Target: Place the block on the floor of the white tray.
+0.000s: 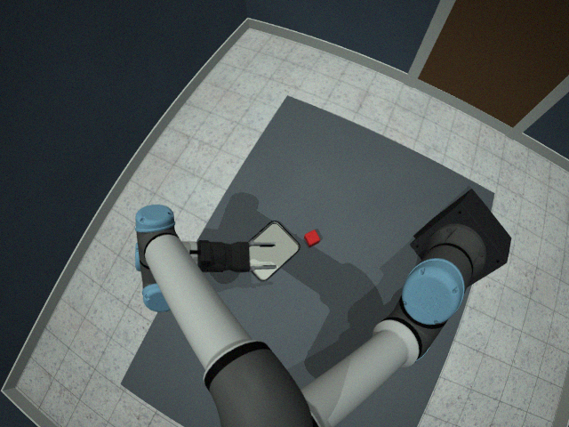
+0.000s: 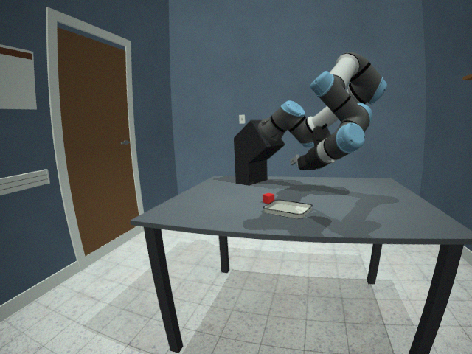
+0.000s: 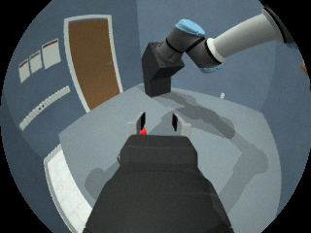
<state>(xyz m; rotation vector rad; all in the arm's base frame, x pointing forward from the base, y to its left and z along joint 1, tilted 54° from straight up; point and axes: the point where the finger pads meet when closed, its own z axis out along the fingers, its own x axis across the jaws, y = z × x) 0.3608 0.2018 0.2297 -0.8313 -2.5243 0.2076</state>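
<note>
My gripper is now 30 mm past the red block, 150 mm to the left of it and 170 mm above it. The rest, counted from my hand: white tray 40 mm ahead, 30 mm to the right, 180 mm below.
</note>
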